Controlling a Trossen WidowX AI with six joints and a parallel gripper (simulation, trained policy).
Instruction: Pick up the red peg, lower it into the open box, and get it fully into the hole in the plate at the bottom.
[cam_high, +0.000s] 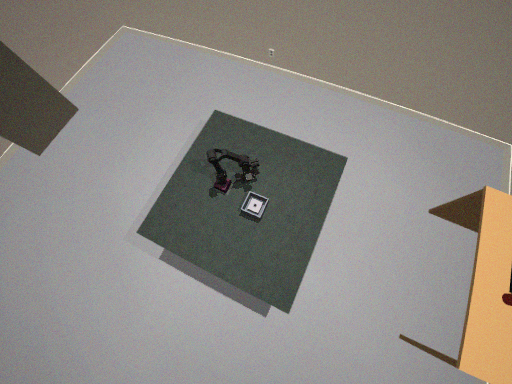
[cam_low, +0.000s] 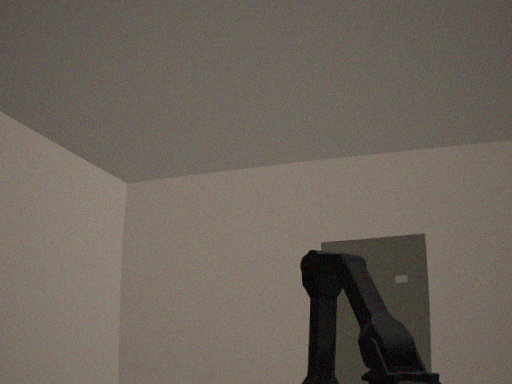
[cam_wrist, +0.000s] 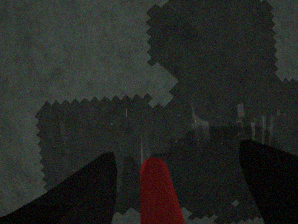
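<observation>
The red peg is 2 cm to the left of my gripper tip and 2 cm above it. From my gripper tip the other things lie so: grey box (20 cm to the right, 12 cm ahead).
</observation>
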